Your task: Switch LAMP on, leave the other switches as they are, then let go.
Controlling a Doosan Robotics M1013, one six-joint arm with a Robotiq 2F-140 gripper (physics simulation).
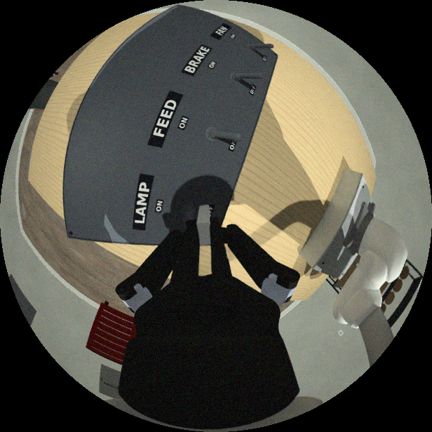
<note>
I see my gripper (204, 213) and a dark grey switch panel (140, 152).
</note>
